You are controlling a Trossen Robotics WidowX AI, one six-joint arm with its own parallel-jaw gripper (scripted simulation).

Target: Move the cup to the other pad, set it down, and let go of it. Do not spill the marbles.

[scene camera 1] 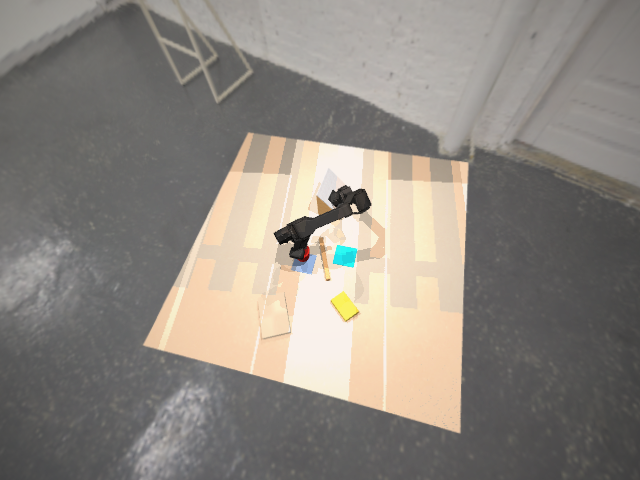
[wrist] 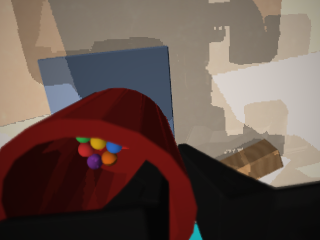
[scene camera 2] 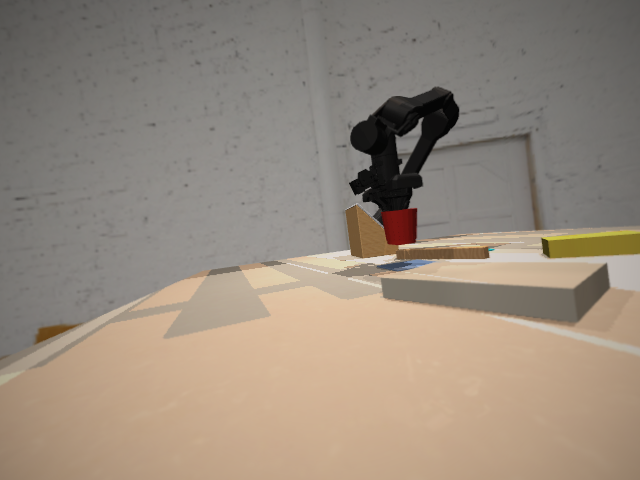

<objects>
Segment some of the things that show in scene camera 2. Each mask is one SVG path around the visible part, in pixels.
My gripper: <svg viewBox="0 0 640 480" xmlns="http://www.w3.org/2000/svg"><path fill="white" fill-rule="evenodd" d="M349 183L354 195L364 192L362 195L363 202L377 204L382 212L403 210L406 199L409 196L405 188L417 189L423 186L422 177L419 174L400 174L399 165L402 164L402 159L398 159L397 155L385 155L373 159L372 165L369 167L370 172L367 169L360 171L358 178Z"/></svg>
A red cup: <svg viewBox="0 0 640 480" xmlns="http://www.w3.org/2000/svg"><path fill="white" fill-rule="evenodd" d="M417 208L381 212L387 244L403 245L416 243Z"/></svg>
A pale slab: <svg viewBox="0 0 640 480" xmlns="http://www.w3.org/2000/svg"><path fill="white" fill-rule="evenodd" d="M381 277L384 298L573 321L573 323L578 323L587 311L611 288L609 285L607 262L433 262Z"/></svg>
</objects>
